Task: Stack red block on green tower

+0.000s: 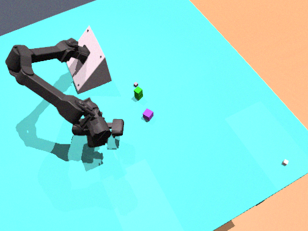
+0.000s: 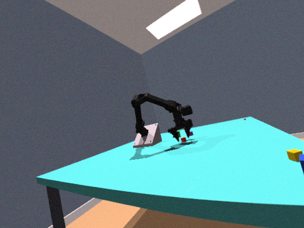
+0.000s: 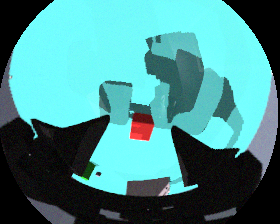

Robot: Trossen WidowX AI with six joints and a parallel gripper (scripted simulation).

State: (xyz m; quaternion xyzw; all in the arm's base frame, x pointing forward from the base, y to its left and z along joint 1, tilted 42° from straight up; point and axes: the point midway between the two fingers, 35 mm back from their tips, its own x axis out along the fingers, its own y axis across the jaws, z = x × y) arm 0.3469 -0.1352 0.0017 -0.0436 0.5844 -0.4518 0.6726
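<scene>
Now: the purple block 10 mm ahead of my gripper tip and 200 mm to the left of it. The rest, counted from my gripper tip: yellow block 390 mm ahead, 440 mm to the right; red block right at my gripper tip.
</scene>
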